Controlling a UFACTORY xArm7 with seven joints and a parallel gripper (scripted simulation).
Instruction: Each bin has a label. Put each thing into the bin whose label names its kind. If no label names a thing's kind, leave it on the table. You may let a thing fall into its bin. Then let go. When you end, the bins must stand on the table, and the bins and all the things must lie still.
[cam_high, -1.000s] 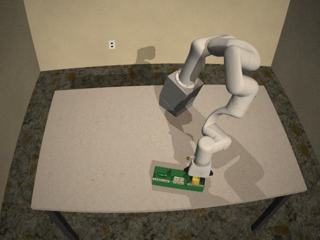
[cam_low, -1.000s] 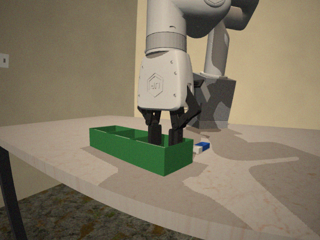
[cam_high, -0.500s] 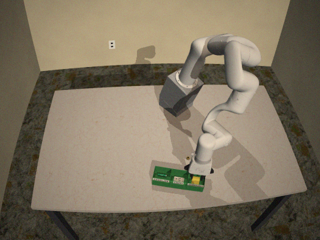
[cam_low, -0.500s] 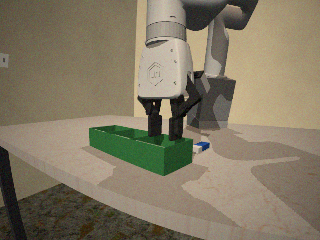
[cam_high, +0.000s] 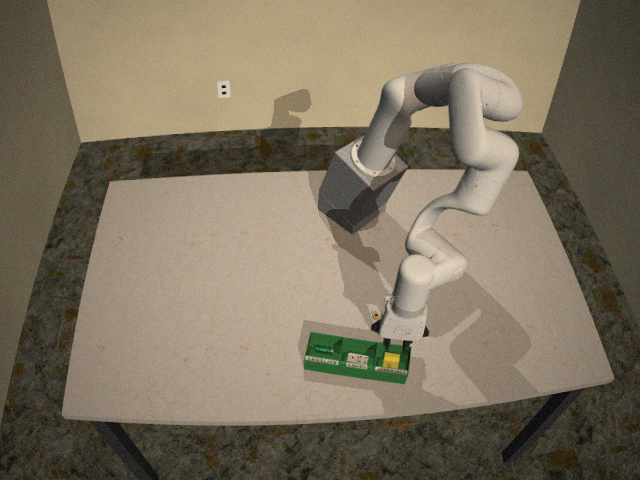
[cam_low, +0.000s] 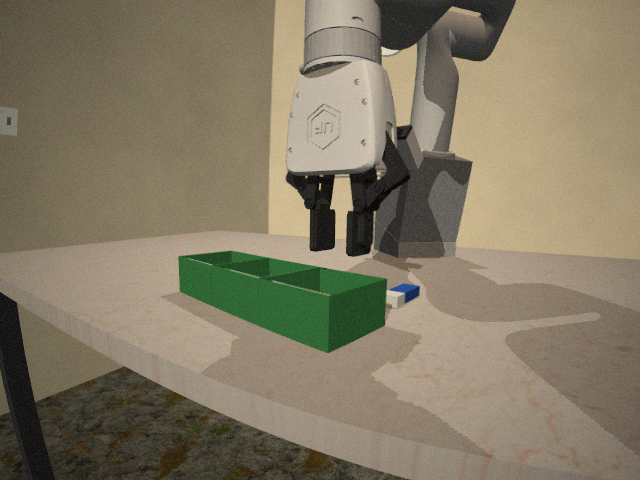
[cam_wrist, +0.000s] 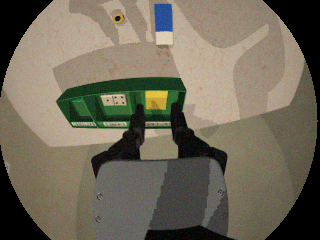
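The blue-and-white block is 100 mm behind my hand, 80 mm below it and 20 mm to the left of it. From my hand the other things lie so: yellow block 80 mm below, 10 mm ahead; brown piece 130 mm behind, 80 mm below, 40 mm to the right; white domino 80 mm to the right, 80 mm below, 10 mm ahead.
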